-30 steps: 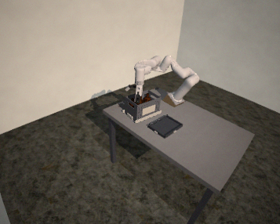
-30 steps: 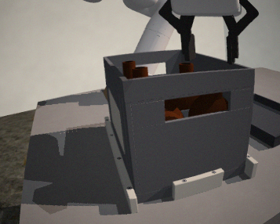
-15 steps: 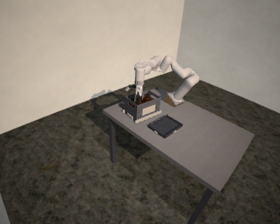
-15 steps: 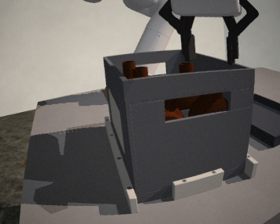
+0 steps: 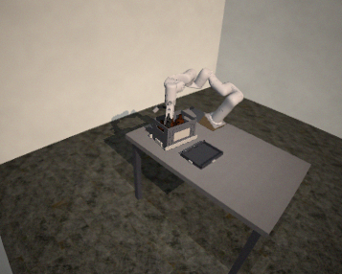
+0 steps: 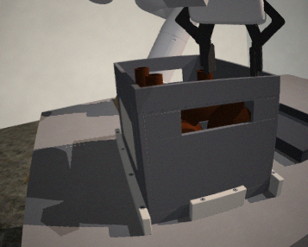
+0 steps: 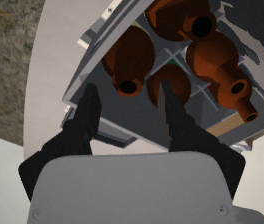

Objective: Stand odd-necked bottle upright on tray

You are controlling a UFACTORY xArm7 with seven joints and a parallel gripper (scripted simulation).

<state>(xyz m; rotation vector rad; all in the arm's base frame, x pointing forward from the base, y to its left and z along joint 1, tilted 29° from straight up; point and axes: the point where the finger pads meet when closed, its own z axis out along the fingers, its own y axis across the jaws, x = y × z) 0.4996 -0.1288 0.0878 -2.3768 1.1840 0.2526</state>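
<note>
Now: hand 9 cm past the dark grey crate, 3 cm to the left of it and 10 cm above it. From my hand the other things lie so: dark flat tray: 10 cm behind, 26 cm to the left, 18 cm below; then glass bottle: 19 cm behind, 6 cm to the right, 10 cm below.
</note>
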